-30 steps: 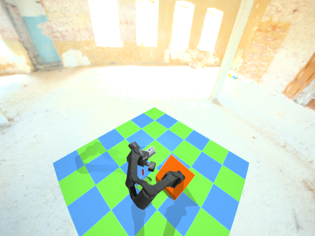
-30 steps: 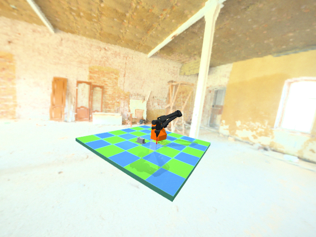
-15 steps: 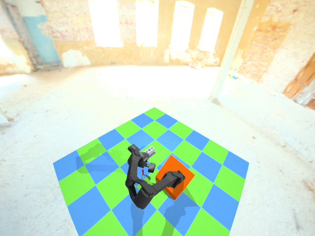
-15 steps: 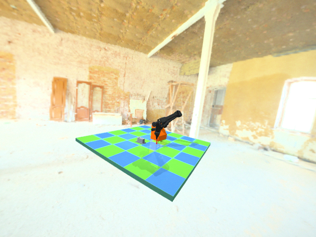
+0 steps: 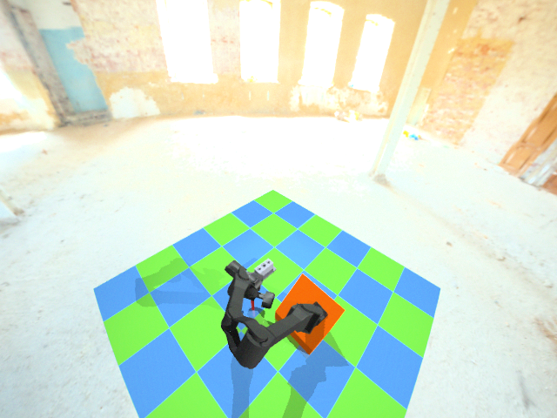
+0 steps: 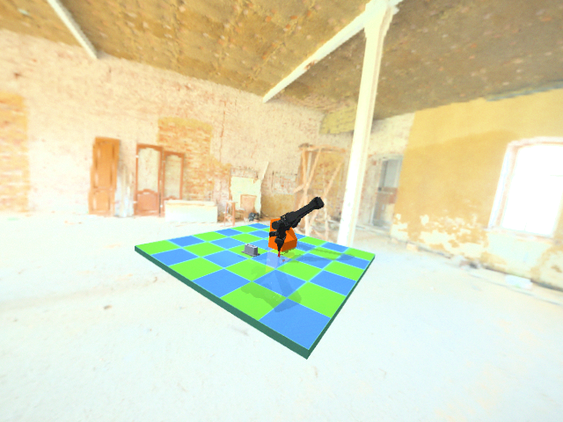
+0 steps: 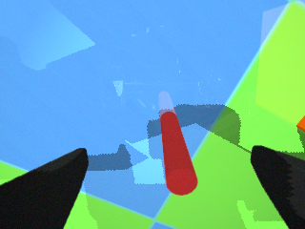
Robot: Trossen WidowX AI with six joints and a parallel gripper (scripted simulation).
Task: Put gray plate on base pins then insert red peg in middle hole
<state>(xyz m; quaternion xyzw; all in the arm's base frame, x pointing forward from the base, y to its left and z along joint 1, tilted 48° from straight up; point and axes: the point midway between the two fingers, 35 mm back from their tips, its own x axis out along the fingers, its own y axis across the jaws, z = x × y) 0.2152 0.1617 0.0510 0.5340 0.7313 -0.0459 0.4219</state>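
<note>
My gripper tip is 20 mm above the red peg. The rest, counted from my gripper tip: gray plate: 120 mm ahead, 160 mm to the right, 10 mm below; then gray base: 130 mm ahead, 160 mm to the right, 50 mm below.
</note>
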